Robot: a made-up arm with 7 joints.
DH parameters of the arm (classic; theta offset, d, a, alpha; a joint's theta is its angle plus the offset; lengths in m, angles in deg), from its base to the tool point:
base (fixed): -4.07 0 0 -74.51
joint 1: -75.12 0.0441 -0.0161 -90
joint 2: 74 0 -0.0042 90
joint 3: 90 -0.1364 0.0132 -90
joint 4: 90 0.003 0.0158 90
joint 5: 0 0.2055 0 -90
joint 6: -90 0 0.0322 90
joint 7: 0 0 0 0
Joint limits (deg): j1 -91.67..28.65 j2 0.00..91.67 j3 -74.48..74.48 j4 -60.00..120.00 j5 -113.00..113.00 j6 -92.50..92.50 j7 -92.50..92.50
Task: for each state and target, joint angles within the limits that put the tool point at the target. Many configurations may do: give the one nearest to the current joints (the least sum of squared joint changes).
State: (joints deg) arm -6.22 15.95 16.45 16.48 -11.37 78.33 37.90
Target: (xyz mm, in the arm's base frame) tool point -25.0 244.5 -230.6
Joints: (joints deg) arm 28.65 15.98 37.00 10.53 -8.62 88.00 37.90
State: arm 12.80 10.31 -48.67 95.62 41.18 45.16 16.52
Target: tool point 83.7 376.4 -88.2
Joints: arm -34.28 56.44 -74.48 113.10 44.74 51.27 16.52
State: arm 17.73 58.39 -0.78 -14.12 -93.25 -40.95 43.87
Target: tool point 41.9 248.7 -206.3
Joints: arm 28.65 21.30 24.15 4.74 -94.17 -58.21 43.87
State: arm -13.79 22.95 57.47 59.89 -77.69 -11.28 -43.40
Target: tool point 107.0 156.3 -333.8
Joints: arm -13.44 0.00 43.84 49.86 -76.93 -13.20 -43.40
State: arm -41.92 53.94 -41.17 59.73 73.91 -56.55 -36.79
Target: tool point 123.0 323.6 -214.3
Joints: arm -28.51 59.50 -42.78 77.32 76.51 -39.57 -36.79
